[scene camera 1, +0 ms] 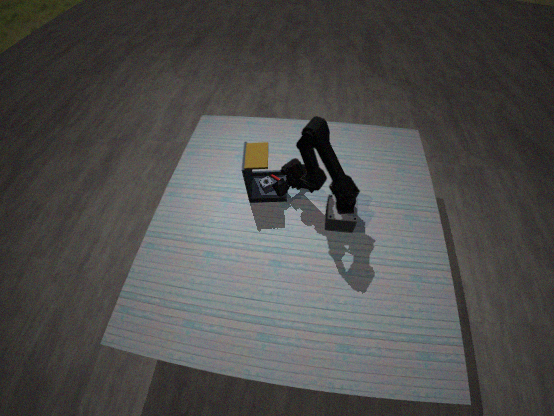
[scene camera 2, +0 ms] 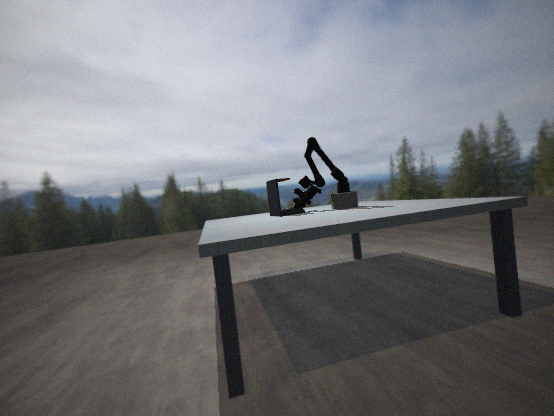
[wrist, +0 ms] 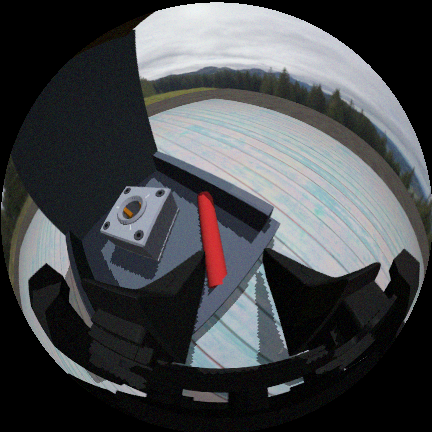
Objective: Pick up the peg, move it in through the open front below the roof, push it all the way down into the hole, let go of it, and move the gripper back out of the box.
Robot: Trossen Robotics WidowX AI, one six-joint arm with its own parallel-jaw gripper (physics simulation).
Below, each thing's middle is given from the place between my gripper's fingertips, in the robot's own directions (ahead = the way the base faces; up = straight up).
Labels:
Now: hand 30 mm short of the red peg (wrist: pixel 215 267). Also, from my hand: dark back wall (wrist: pixel 95 139) 150 mm ahead, 100 mm above, 40 mm to the left; then box (scene camera 1: pixel 257 190) 90 mm above, 70 mm ahead, 40 mm to the left.

